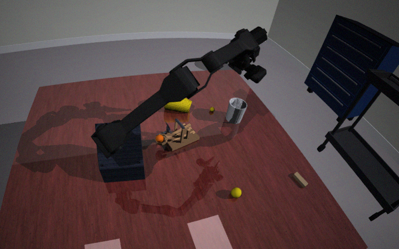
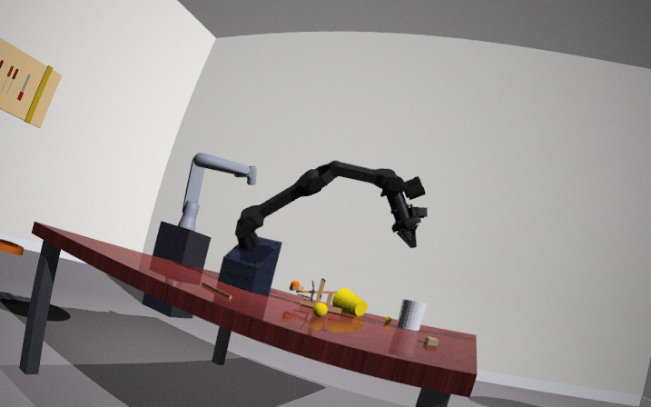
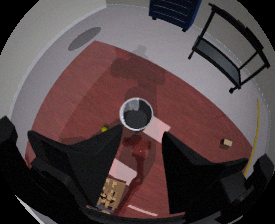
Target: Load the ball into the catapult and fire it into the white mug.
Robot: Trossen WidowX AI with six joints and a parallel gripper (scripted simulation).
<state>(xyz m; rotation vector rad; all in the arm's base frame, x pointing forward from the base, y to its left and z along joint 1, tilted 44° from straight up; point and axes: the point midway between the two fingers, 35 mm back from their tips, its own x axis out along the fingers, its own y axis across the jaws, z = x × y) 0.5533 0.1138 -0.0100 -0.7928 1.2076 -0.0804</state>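
My gripper tip is now 360 mm past the orange ball, 220 mm above it and 50 mm to the left of it. Also, from my gripper tip: white mug (250 mm below, 50 mm ahead, 30 mm to the left); wooden catapult (300 mm behind, 230 mm below, 20 mm to the right); small yellow ball (270 mm below, 110 mm to the left, 40 mm behind).
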